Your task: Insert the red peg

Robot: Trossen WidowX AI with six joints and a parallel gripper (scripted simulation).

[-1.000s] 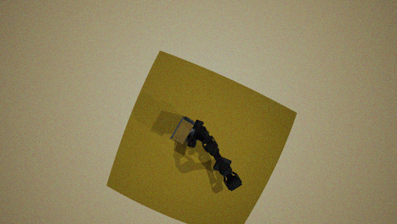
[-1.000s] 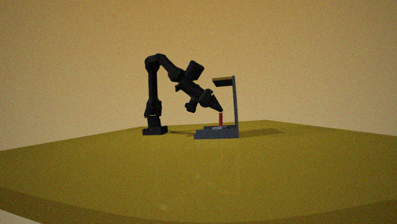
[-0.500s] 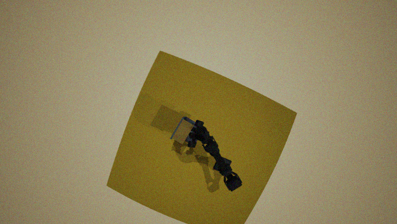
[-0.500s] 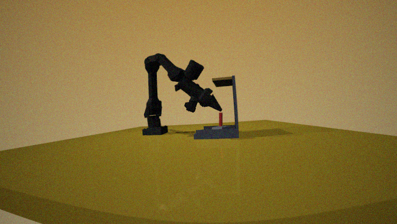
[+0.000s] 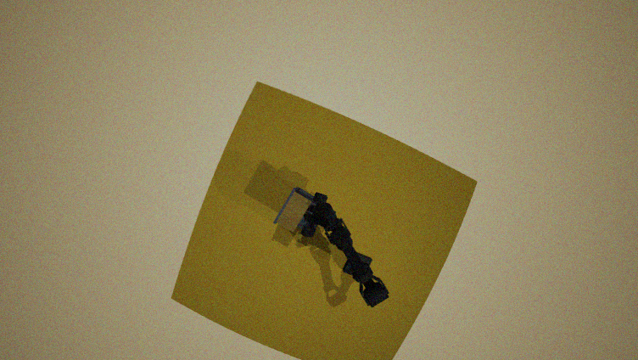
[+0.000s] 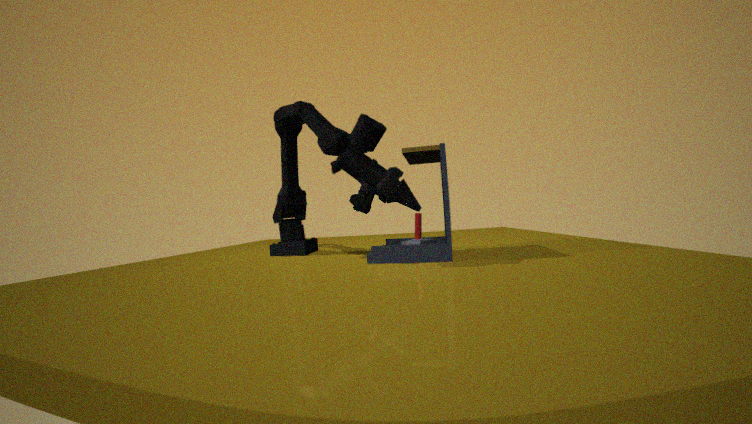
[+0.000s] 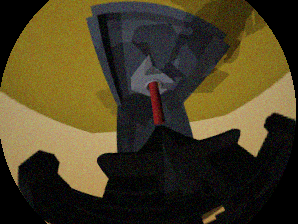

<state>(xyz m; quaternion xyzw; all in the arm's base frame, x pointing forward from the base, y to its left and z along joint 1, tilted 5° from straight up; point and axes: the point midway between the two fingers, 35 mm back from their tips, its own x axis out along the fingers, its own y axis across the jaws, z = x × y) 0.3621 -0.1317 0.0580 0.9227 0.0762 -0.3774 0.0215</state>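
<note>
The red peg is 5 cm below my gripper tip and 1 cm behind it. The rest, counted from my gripper tip: back wall (6 cm ahead, 2 cm above, 1 cm to the left); flat roof (12 cm above, 1 cm to the left, 1 cm ahead).
</note>
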